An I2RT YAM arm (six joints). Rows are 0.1 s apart.
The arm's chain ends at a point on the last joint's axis. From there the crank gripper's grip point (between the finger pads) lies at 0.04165 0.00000 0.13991 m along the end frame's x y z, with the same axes.
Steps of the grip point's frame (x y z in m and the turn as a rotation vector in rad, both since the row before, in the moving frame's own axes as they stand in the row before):
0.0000, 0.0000, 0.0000, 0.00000, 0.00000, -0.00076
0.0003, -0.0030, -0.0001, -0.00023, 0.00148, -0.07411
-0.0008, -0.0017, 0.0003, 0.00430, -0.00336, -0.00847
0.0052, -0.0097, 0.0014, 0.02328, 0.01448, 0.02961
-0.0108, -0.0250, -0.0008, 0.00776, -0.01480, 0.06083
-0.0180, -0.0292, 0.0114, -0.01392, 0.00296, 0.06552
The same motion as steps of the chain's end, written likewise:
0.0000, 0.0000, 0.0000, 0.00000, 0.00000, -0.00076
0.0002, 0.0001, 0.0000, -0.00023, 0.00148, -0.07411
-0.0003, -0.0007, 0.0002, 0.00430, -0.00336, -0.00847
0.0031, -0.0077, 0.0020, 0.02328, 0.01448, 0.02961
-0.0087, -0.0264, -0.0014, 0.00776, -0.01480, 0.06083
-0.0183, -0.0339, 0.0116, -0.01392, 0.00296, 0.06552

